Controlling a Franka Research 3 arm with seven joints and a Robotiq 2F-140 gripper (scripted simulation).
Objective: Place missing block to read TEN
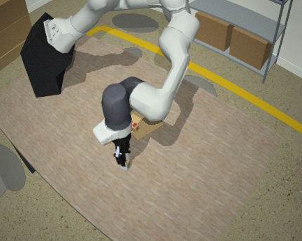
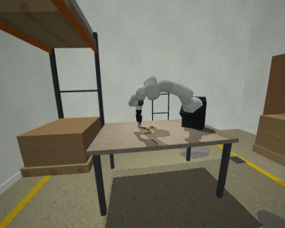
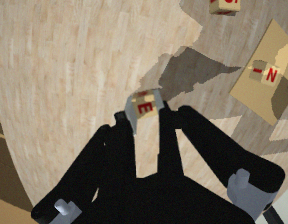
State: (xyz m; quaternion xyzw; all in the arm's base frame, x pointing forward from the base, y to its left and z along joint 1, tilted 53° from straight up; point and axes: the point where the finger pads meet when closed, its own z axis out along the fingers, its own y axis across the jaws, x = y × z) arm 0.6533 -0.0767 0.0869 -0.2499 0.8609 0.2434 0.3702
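Now: the tan mat 17 cm to the left of my hand, 15 cm behind it and 3 cm below it.
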